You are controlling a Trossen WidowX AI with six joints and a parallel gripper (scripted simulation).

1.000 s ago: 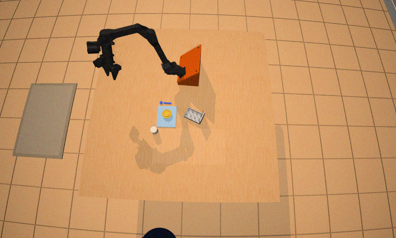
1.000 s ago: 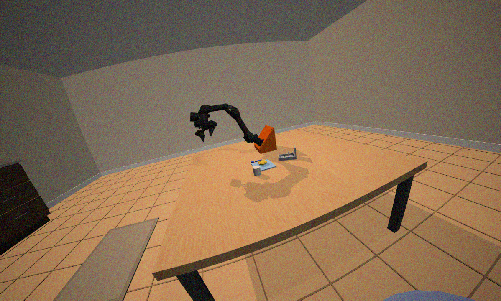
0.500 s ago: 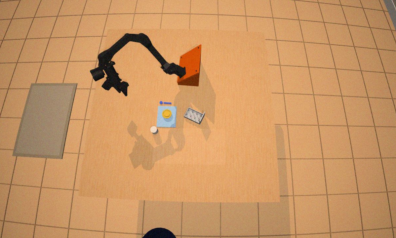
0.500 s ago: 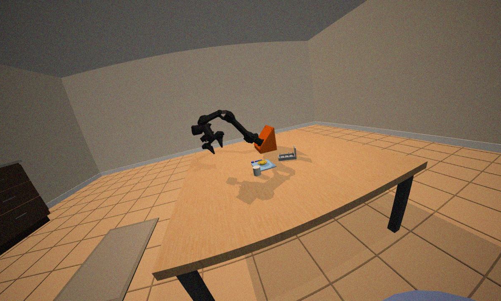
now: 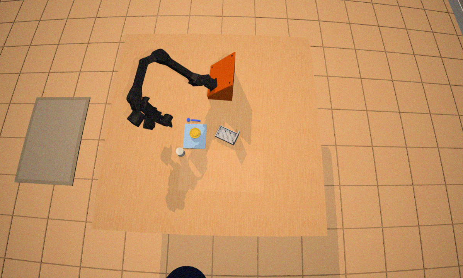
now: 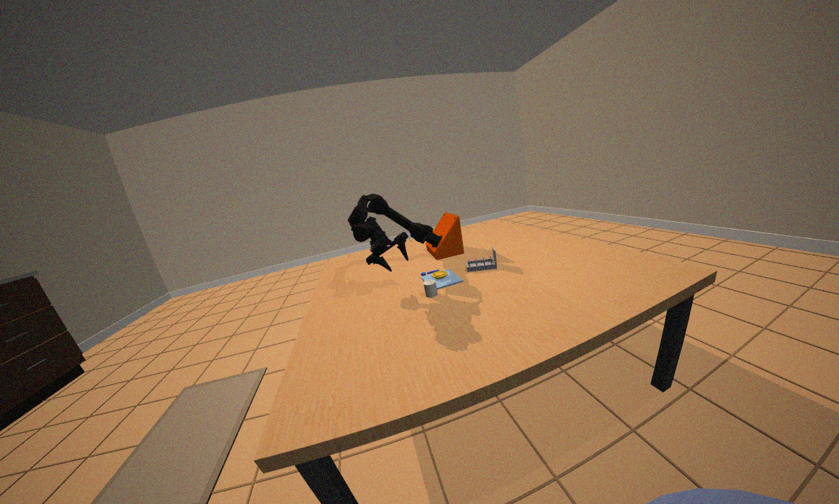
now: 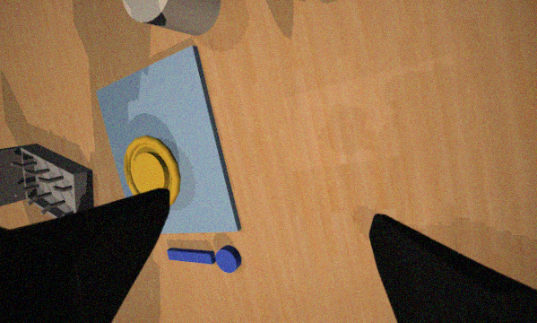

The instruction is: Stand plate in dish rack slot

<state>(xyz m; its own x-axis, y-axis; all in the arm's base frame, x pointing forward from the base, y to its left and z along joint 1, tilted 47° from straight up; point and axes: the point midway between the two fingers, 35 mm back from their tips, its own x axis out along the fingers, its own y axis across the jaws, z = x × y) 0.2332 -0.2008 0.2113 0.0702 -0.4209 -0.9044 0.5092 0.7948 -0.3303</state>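
The yellow plate is 3 cm ahead of my gripper tip, 15 cm to the left of it and 8 cm below it. From my gripper tip the other things lie so: white cup 14 cm ahead, 6 cm to the left, 7 cm below; light blue mat 5 cm ahead, 14 cm to the left, 9 cm below; blue spoon 5 cm behind, 13 cm to the left, 9 cm below.
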